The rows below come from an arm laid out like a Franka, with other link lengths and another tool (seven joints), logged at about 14 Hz.
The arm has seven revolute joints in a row. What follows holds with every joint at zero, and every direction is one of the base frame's.
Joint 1 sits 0.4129 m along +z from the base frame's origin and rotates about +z.
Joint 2 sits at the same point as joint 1 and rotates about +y.
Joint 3 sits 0.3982 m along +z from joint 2 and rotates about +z.
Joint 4 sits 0.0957 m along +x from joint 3 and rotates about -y.
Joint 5 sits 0.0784 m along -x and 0.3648 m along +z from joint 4 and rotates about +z.
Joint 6 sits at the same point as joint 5 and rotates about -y.
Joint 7 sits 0.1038 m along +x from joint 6 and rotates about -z.
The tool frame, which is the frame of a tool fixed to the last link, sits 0.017 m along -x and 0.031 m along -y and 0.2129 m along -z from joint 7; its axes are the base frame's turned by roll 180, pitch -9.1 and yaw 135.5 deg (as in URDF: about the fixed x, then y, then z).
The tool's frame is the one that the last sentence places.
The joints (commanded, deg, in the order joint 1, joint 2, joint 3, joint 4, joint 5, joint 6, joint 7), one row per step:
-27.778 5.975 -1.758 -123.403 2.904 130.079 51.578
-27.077 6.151 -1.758 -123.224 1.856 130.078 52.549
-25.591 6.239 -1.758 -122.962 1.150 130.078 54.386
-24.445 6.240 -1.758 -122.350 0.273 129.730 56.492
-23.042 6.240 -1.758 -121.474 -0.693 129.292 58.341
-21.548 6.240 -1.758 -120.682 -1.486 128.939 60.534
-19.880 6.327 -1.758 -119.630 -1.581 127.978 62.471
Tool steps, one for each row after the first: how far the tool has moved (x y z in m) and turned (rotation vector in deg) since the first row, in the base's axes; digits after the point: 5 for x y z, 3 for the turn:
0.00345 0.00384 -0.00037 -0.688 0.416 0.396
0.01139 0.01516 0.00068 -1.216 0.538 0.492
0.01848 0.02320 0.00460 -1.899 0.613 0.085
0.02760 0.03272 0.01033 -2.740 0.516 0.230
0.03685 0.04396 0.01559 -3.450 0.318 0.001
0.04639 0.05849 0.02109 -3.493 0.287 -0.231

